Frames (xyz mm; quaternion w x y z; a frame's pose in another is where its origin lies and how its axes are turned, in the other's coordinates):
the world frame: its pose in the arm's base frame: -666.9 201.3 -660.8 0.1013 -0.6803 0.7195 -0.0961
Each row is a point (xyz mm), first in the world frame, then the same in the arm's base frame.
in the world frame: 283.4 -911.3 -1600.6
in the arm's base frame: -250.4 -131.9 1124.8
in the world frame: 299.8 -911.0 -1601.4
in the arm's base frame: -251.8 -148.2 1125.2
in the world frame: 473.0 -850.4 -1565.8
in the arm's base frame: -309.4 -317.8 1071.7
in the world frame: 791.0 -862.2 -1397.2
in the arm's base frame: -268.6 -636.0 908.1
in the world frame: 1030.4 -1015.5 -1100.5
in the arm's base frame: -52.3 -883.7 661.7
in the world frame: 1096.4 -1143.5 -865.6
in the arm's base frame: 131.9 -956.9 470.3
